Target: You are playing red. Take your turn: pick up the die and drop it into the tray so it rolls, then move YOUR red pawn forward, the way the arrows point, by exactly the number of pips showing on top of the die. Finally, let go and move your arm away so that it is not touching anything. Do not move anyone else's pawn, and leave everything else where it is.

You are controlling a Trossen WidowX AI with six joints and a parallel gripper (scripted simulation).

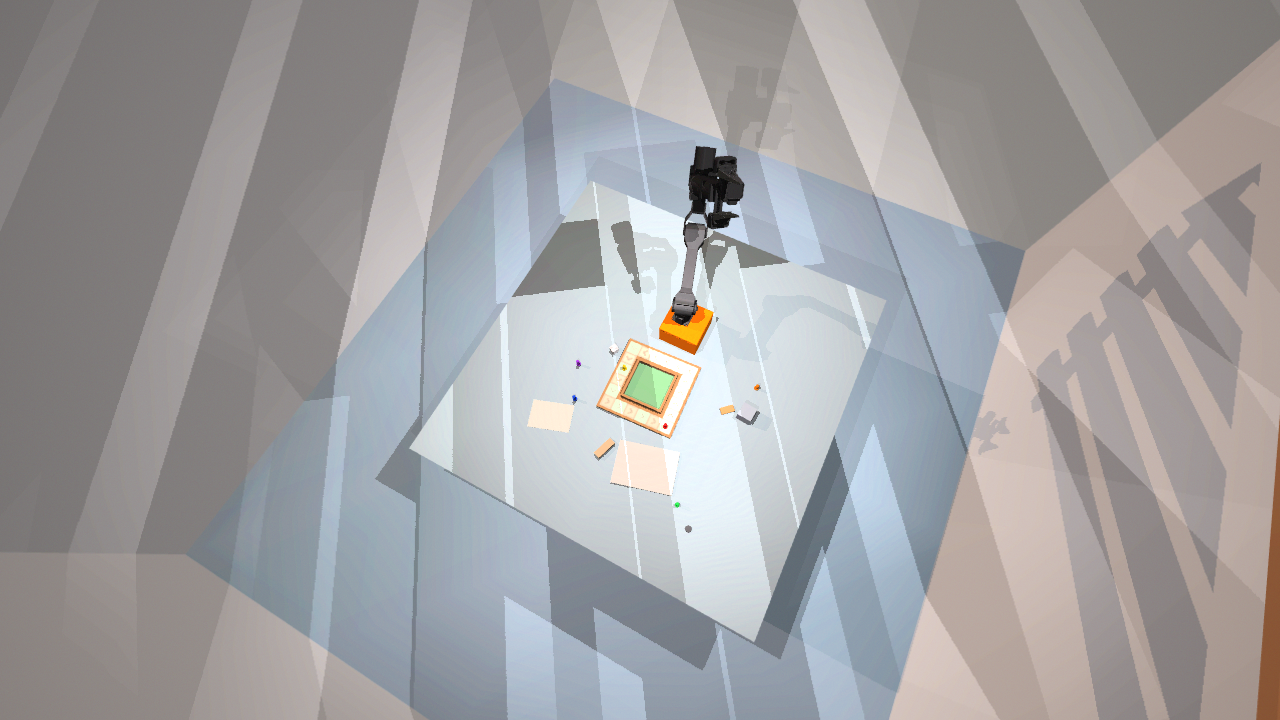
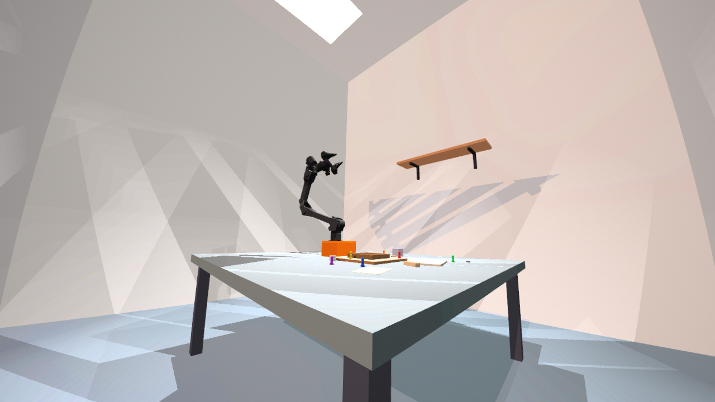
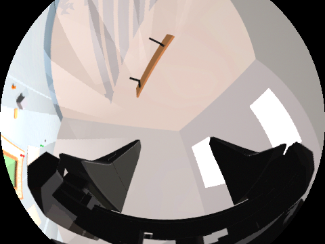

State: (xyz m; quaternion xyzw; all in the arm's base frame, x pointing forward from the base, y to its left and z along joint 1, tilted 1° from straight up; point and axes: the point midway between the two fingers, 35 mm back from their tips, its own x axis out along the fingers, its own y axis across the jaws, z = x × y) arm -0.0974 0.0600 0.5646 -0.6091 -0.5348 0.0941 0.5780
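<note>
The white die is 66 cm below my gripper tip, 30 cm ahead of it and 26 cm to the right of it. The rest, counted from my gripper tip: yellow pawn: 64 cm below, 35 cm ahead, 19 cm to the right; then orange pawn: 66 cm below, 26 cm to the left, 19 cm ahead; then grey cube: 65 cm below, 30 cm ahead, 27 cm to the left.
</note>
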